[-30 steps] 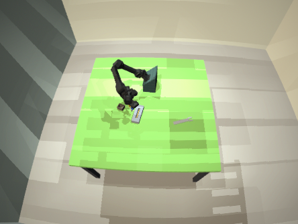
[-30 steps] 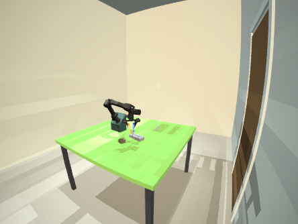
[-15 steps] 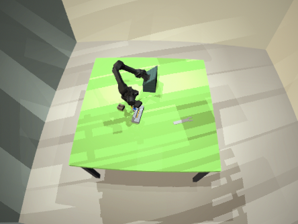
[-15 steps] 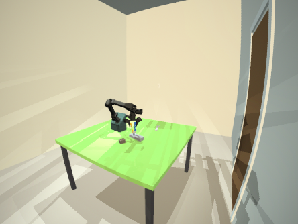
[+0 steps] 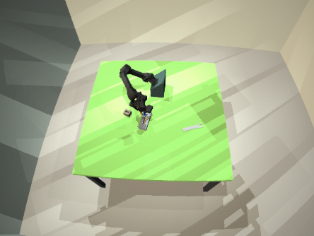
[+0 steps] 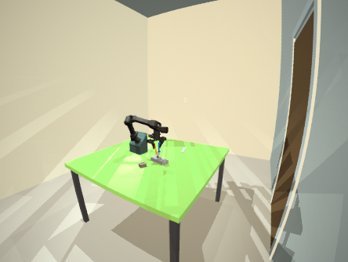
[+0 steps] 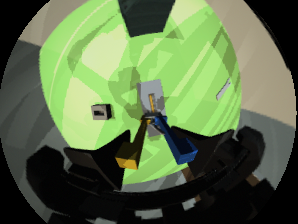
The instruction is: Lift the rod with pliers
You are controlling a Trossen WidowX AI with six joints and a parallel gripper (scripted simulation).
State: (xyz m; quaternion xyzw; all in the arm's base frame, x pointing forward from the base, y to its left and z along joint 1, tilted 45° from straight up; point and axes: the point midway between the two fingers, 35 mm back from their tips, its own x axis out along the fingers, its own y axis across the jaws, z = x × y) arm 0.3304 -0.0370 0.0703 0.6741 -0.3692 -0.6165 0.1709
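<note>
My gripper tip is now 20 mm to the right of the grey channel block and 120 mm above it. Also, from my gripper tip: yellow handle 10 mm behind, 10 mm to the right; brown holster 50 mm behind, 150 mm to the right, 130 mm below; orange rod 20 mm to the left, 130 mm below.
</note>
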